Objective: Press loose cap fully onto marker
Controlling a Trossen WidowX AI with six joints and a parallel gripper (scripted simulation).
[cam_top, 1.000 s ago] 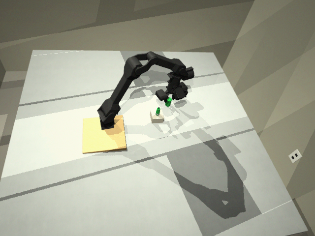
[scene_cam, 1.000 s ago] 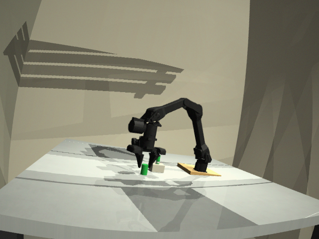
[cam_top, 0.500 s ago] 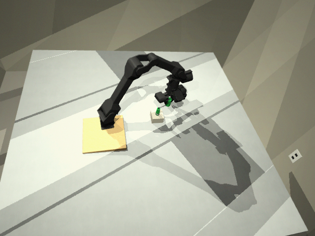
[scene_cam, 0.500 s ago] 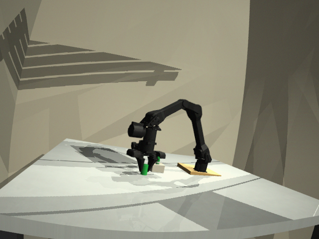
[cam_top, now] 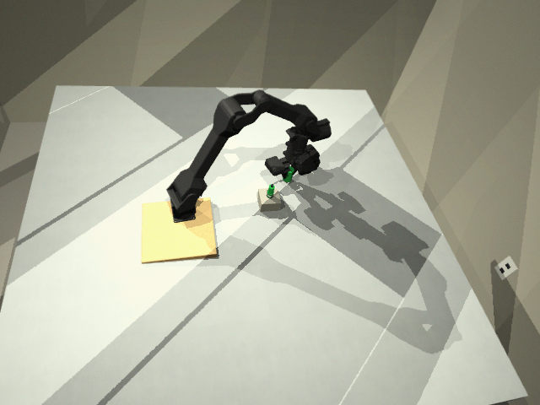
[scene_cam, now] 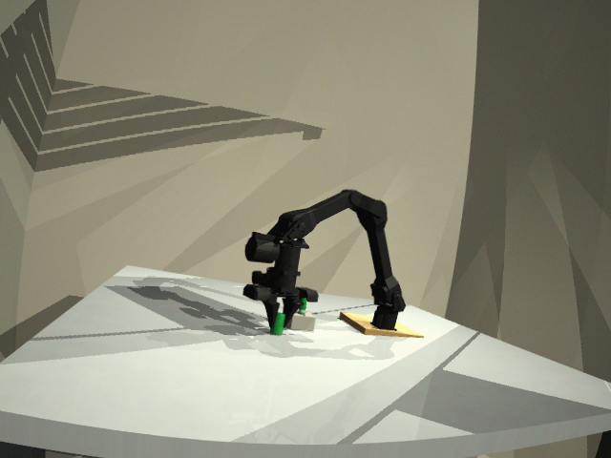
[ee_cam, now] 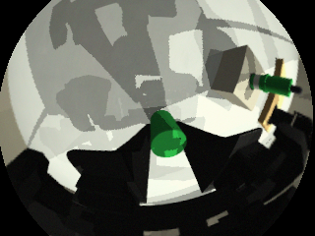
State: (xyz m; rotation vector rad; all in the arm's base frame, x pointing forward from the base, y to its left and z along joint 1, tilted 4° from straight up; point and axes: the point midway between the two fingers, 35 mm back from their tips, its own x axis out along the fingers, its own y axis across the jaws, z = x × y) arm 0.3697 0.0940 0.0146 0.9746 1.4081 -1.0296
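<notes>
Right now the holder block is 90 mm to the right of my gripper tip and 90 mm behind it. From my gripper tip the other things lie so: green cap (10 mm above).
</notes>
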